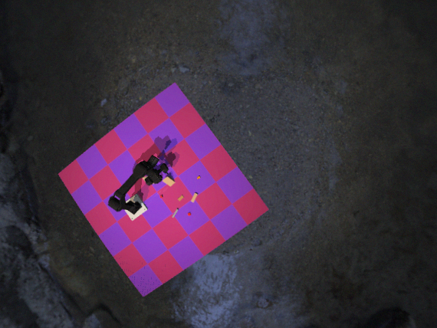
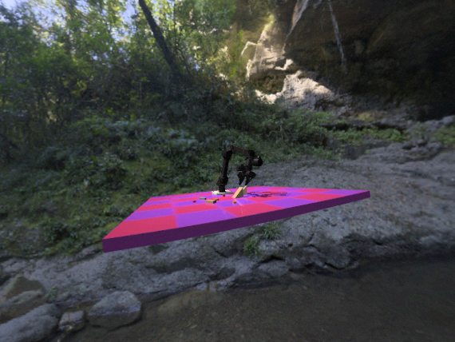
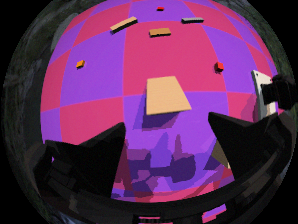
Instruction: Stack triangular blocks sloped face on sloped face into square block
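Now: the triangular block 3 cm to the right of my gripper tip and 6 cm below it. Round my gripper tip: orange piece (19 cm ahead, 17 cm to the right, 8 cm below); then red bit (6 cm behind, 34 cm to the right, 8 cm below); then grey stick (14 cm behind, 26 cm to the right, 8 cm below).
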